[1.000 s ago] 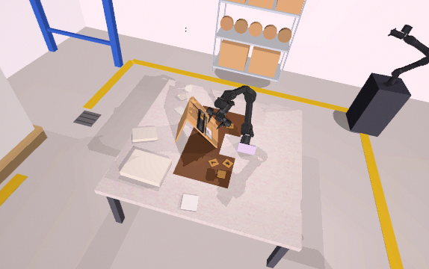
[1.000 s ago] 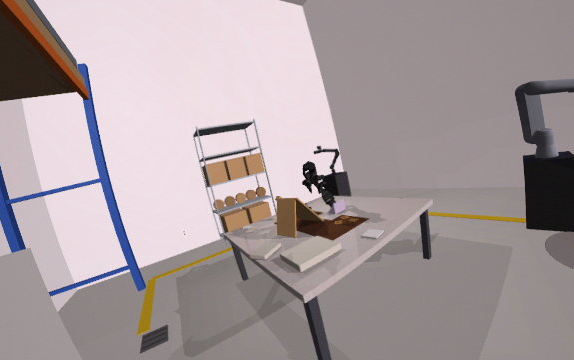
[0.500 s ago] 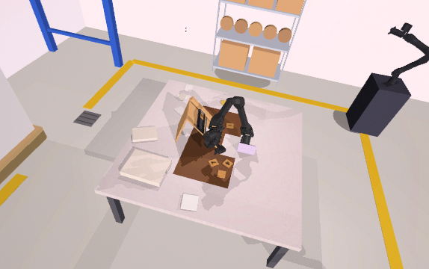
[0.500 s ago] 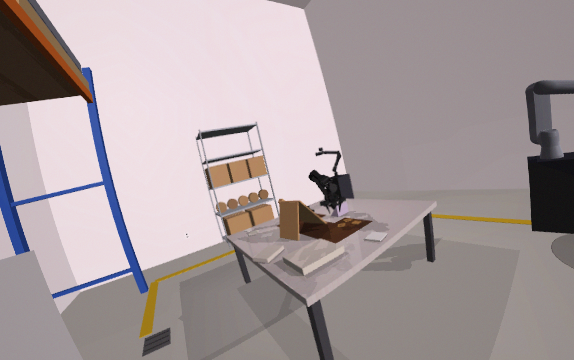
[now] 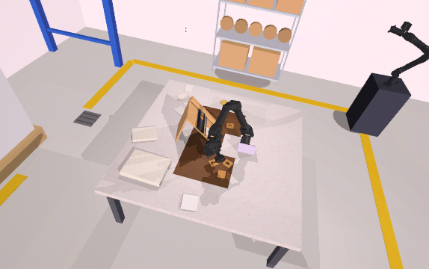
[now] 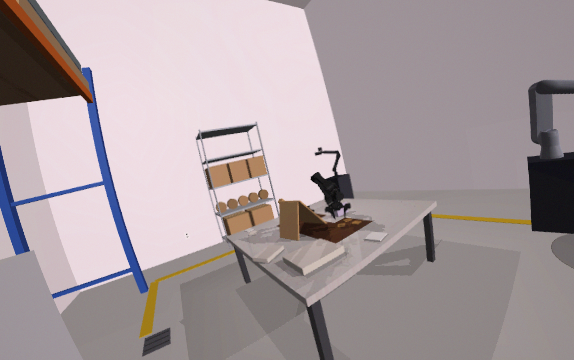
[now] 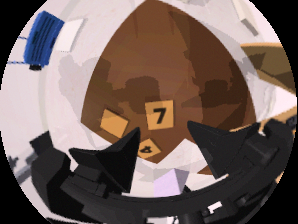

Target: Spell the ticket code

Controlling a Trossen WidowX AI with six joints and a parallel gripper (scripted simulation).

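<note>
My gripper tip is 50 mm above the tan letter tile. From my gripper tip the other things lie so: ticket: 200 mm to the right, 90 mm ahead, 40 mm above; cream box: 430 mm ahead, 170 mm to the left, 40 mm below; brown mat: 210 mm to the right, 50 mm below.
</note>
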